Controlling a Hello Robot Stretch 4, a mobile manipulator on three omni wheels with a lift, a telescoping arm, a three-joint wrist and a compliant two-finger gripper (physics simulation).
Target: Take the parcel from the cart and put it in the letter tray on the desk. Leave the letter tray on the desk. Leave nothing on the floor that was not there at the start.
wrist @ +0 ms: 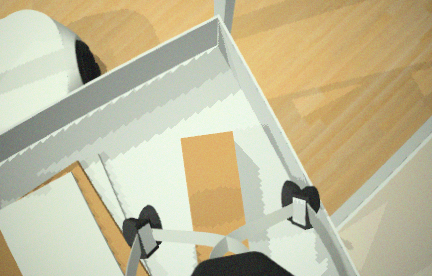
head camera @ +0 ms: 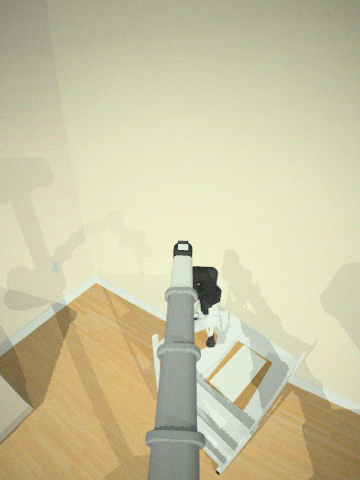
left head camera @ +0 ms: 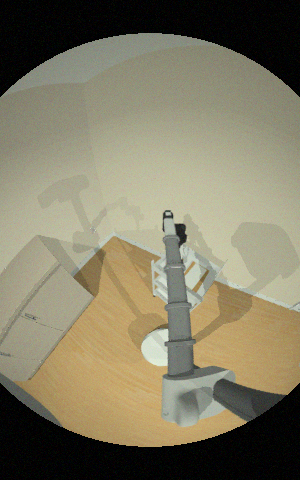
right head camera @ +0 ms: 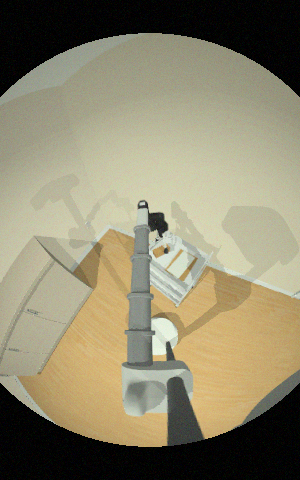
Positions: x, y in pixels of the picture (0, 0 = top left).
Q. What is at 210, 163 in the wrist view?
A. A parcel.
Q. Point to a white cart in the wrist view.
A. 197, 83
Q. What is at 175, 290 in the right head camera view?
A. A white cart.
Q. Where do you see a white cart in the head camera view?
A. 224, 429
